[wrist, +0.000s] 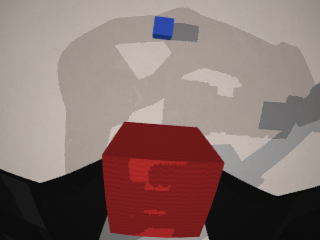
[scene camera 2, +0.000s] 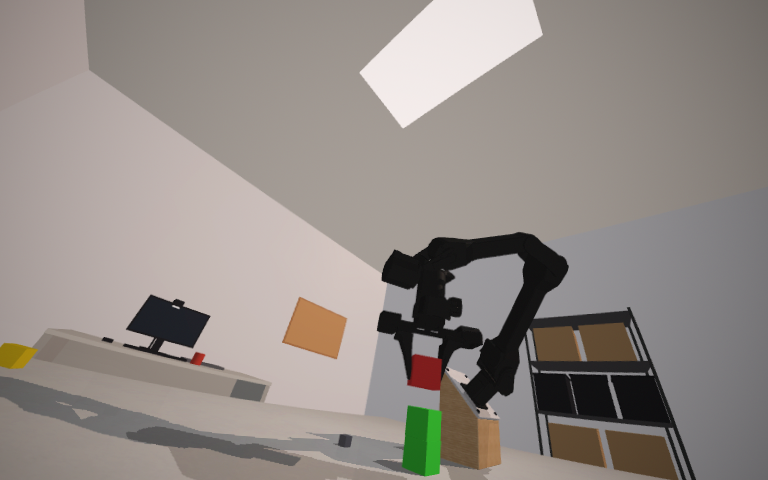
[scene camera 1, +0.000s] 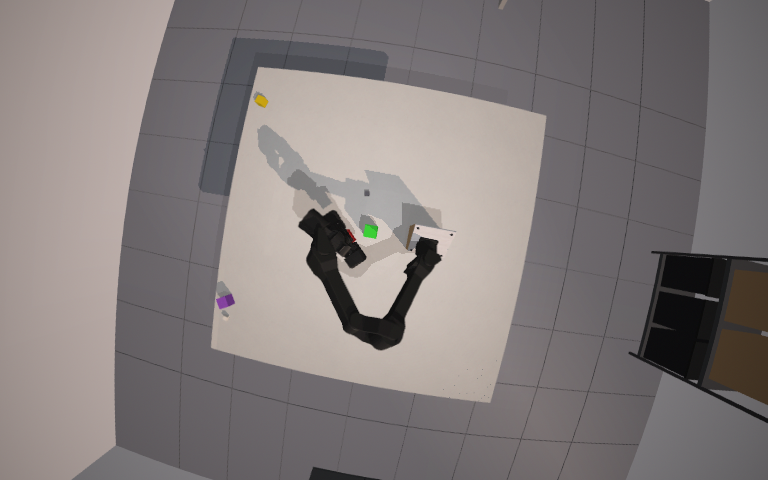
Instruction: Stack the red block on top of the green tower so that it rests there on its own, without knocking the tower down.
The gripper holds a red block.
The gripper is seen too in the wrist view.
